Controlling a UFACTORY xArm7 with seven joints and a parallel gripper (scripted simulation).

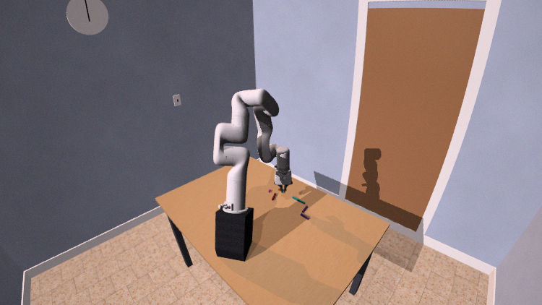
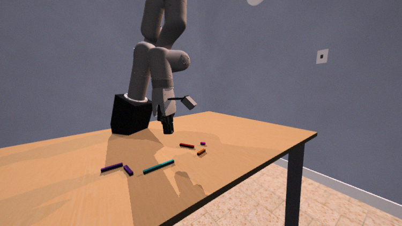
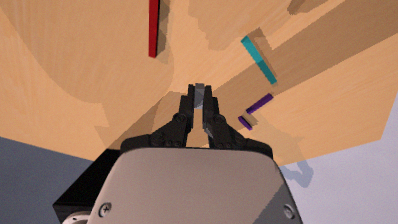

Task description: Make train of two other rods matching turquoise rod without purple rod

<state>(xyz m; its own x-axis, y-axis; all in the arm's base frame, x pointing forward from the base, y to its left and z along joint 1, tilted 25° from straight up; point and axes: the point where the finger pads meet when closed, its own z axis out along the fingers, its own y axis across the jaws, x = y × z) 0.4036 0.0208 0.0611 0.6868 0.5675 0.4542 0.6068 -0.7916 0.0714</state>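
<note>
Now: hand 1 cm past the red rod, 8 cm to the right of it and 10 cm above it. The rest, counted from my hand: orange rod (8 cm ahead, 9 cm to the left, 10 cm below); then turquoise rod (7 cm ahead, 7 cm to the right, 10 cm below); then grey rod (2 cm below).
</note>
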